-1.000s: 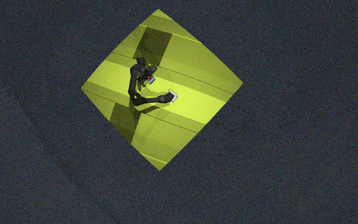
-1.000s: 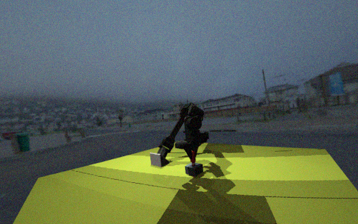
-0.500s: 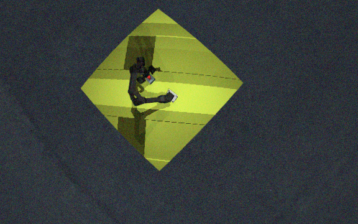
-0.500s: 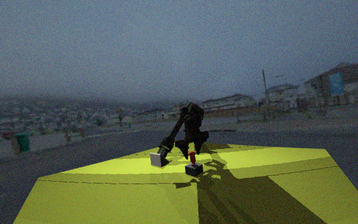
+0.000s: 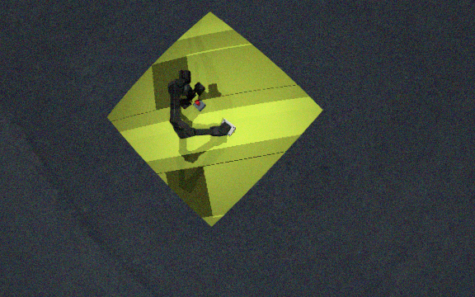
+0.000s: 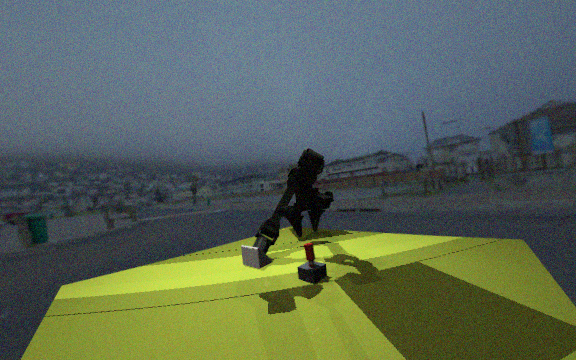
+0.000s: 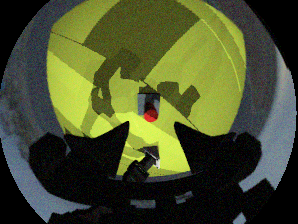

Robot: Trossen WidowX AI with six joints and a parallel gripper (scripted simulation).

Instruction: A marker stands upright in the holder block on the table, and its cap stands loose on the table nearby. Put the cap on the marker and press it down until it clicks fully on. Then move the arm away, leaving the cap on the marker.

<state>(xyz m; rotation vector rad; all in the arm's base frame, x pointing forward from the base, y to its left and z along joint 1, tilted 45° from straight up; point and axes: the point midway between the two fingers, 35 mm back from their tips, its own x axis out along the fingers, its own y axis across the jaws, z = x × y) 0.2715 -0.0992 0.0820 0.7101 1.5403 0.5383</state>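
Now: gripper tip 6 cm above the red cap. Also, from my gripper tip: dark grey holder block: 12 cm below.
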